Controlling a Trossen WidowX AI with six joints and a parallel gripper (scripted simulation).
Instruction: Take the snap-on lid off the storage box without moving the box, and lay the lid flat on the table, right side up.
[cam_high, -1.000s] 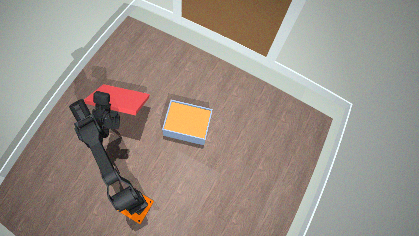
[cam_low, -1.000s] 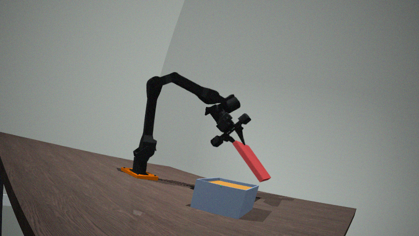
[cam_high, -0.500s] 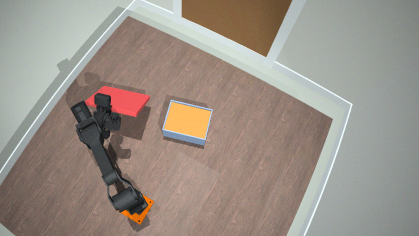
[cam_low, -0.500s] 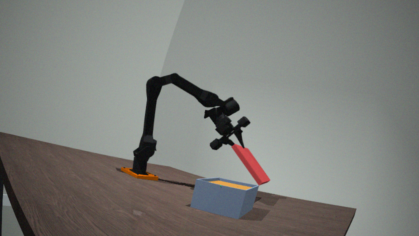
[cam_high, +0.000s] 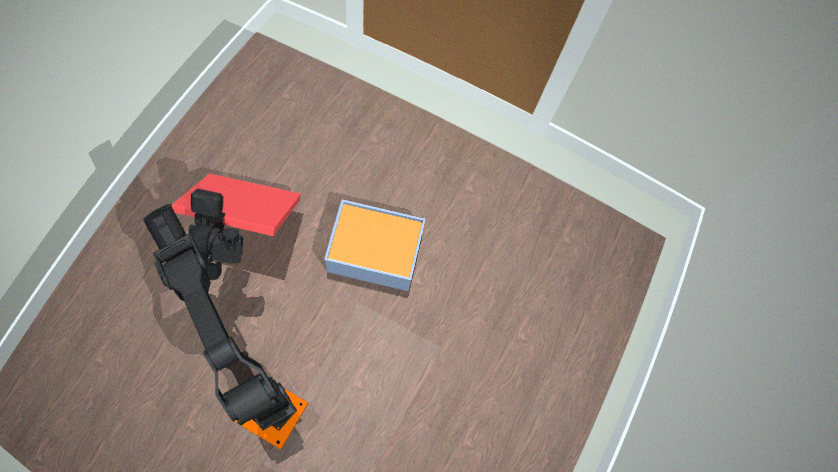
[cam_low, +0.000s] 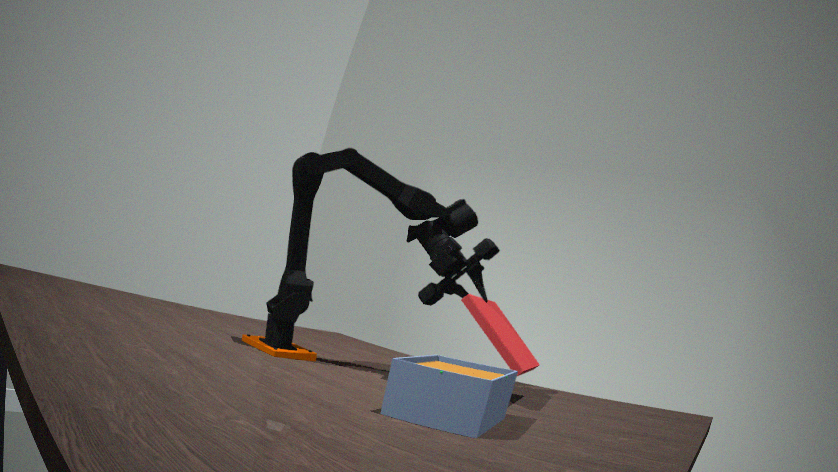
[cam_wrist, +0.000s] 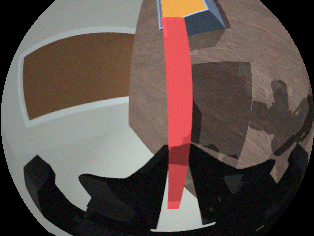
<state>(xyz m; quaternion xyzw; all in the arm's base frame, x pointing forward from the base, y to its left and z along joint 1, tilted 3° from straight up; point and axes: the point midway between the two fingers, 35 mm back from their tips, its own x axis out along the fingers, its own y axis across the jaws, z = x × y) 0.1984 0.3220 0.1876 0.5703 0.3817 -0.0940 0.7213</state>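
Right now the red lid is 6 cm ahead of my gripper tip, 5 cm below it and 3 cm to the left of it. The rest, counted from my gripper tip: blue storage box 25 cm to the right, 20 cm ahead, 15 cm below.
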